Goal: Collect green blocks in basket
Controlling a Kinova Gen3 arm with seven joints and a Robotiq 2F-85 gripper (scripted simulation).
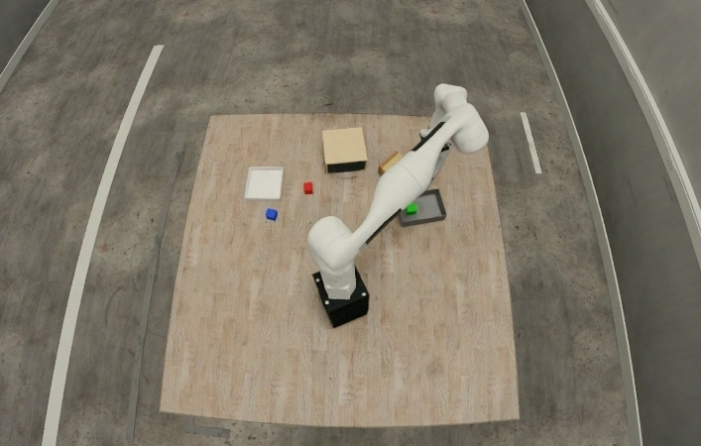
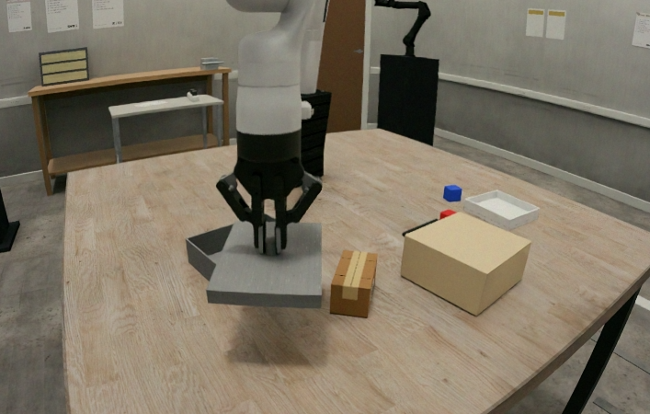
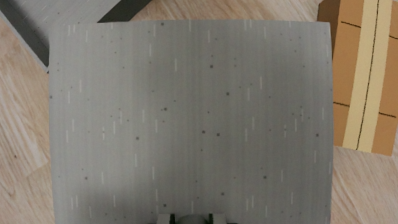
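Right now my hand is 14 cm to the right of the small cardboard box, 11 cm above it and 1 cm past it. Round my hand: lid 3 cm below; then grey metal box 20 cm behind, 12 cm below, 3 cm to the left; then drawer 34 cm to the left, 11 cm below, 2 cm ahead.
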